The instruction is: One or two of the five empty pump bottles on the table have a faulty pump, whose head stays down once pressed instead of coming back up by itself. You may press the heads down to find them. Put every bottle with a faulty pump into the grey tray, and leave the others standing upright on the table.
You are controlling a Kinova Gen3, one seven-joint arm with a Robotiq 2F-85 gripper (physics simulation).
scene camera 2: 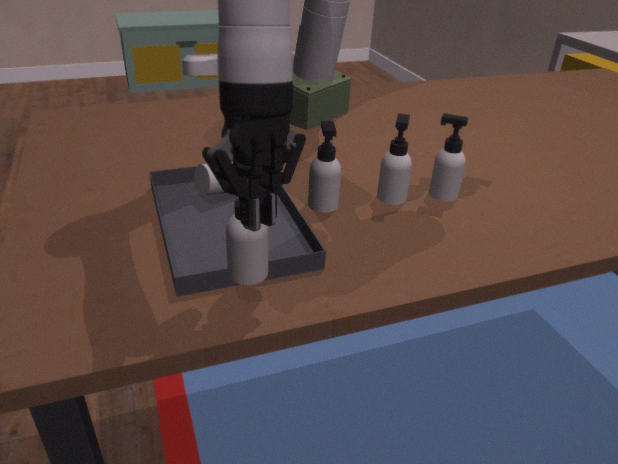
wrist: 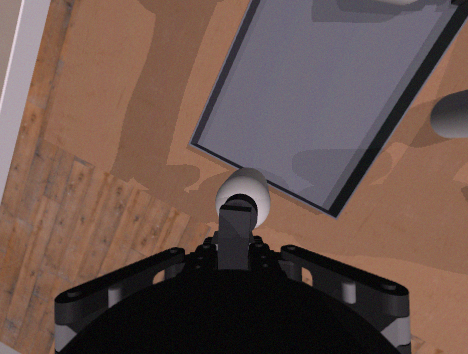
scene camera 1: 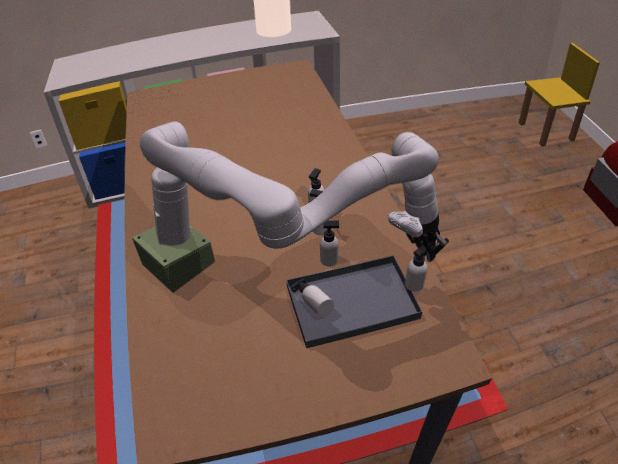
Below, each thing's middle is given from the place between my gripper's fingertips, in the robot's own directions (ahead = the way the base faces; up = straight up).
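There is the grey tray (scene camera 2: pixel 193 226), and I see where my own gripper is with respect to it. My gripper is 100 mm above the tray, 190 mm past it and 20 mm to the right of it.
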